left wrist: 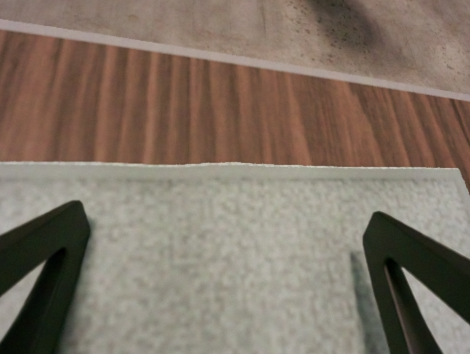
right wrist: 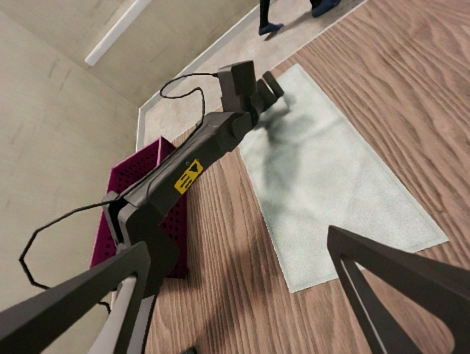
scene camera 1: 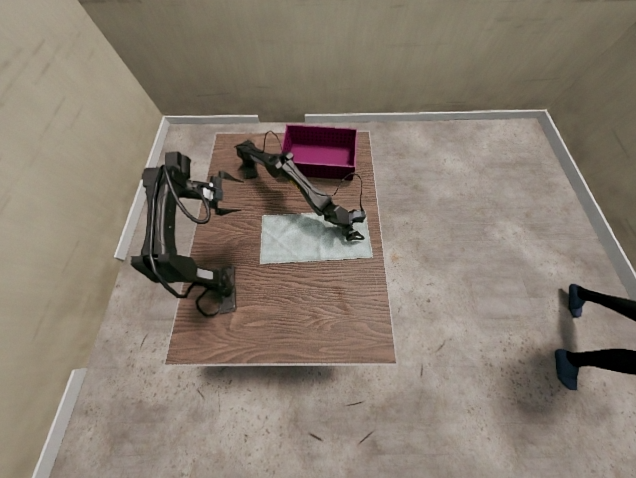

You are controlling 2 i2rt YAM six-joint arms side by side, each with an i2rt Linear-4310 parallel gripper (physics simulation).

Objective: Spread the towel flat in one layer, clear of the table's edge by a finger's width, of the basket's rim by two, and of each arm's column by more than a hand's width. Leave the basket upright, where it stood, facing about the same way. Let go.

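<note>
The pale green towel [scene camera 1: 298, 241] [left wrist: 225, 260] [right wrist: 320, 170] lies spread on the wooden table [scene camera 1: 308, 313] [left wrist: 225, 110] [right wrist: 220, 220], its right edge near the table's right edge with a strip of wood between in the left wrist view. It looks like one layer, with faint creases. My left gripper [scene camera 1: 357, 237] [left wrist: 229, 220] is open, low over the towel's right part, with towel surface between its fingers. My right gripper [scene camera 1: 239, 195] [right wrist: 237, 243] is open and empty, raised left of the towel. The magenta basket [scene camera 1: 323, 170] [right wrist: 180, 255] stands upright, apart from the towel.
The left arm's column [scene camera 1: 248, 167] stands left of the basket, and its forearm [scene camera 1: 308, 192] reaches over the towel's upper edge. The right arm's column [scene camera 1: 226, 290] stands at the table's lower left. A person's legs [scene camera 1: 606, 359] show on the floor at the right.
</note>
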